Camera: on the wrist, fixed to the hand. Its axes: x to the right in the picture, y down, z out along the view.
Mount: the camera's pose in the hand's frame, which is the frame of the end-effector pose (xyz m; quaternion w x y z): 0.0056 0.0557 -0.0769 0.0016 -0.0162 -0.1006 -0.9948
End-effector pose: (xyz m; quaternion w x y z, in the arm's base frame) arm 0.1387 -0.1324 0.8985 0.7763 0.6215 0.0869 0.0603
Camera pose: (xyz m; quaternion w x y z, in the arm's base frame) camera 0.1288 -0.0456 0.9362 0.0800 -0.0920 0.5393 -0.8332
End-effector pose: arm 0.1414 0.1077 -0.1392 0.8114 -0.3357 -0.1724 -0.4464
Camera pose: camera 0.1897 0.0715 -0.2127 0.4655 -0.1129 0.4086 0.7769
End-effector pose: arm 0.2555 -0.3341 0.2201 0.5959 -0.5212 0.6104 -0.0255
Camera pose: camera 0.1652 -0.3578 0.2020 0.0285 -0.6203 -0.5770 -0.5305
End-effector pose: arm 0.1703 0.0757 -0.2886 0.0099 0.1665 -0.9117 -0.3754
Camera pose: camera 0.1595 0.0585 -0.1957 0.4625 -0.8693 -0.1693 0.0420
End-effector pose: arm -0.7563 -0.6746 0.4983 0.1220 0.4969 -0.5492 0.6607
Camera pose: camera -0.8385 -0.6321 0.4765 0.6103 0.6116 0.4705 -0.1792
